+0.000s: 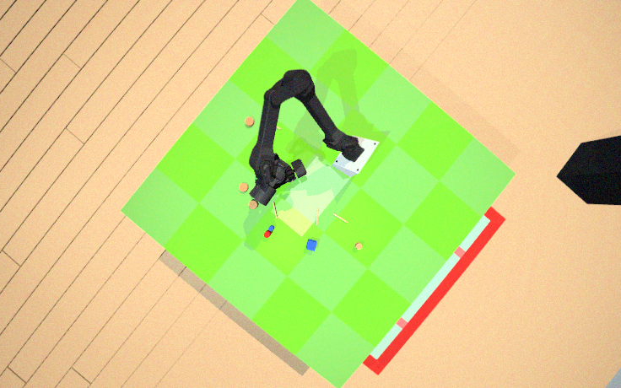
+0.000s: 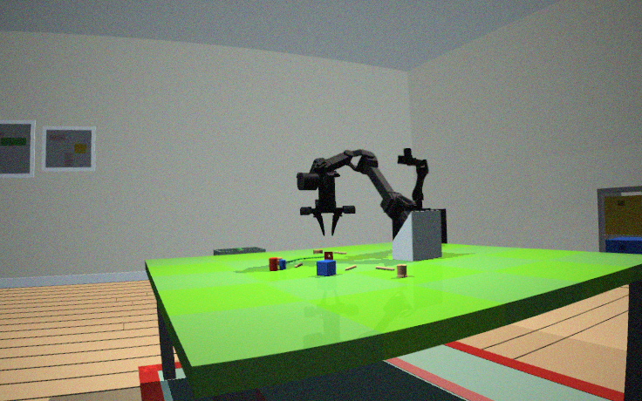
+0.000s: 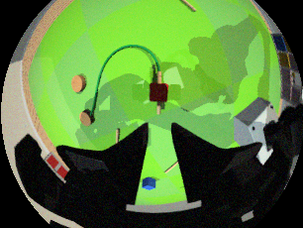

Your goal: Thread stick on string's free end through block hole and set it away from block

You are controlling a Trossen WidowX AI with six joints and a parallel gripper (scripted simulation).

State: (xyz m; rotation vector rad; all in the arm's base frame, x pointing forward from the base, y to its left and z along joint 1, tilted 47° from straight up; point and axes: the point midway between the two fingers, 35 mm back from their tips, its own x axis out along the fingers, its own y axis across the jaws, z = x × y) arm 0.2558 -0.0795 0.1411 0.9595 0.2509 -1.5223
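The red block is 1 cm behind my gripper tip, 2 cm to the right of it and 7 cm below it. The rest, counted from my gripper tip: red cylinder (24 cm ahead, 9 cm to the left, 7 cm below); thin wooden stick (2 cm behind, 3 cm to the right, 8 cm below); round wooden button (18 cm ahead, 4 cm to the right, 8 cm below).
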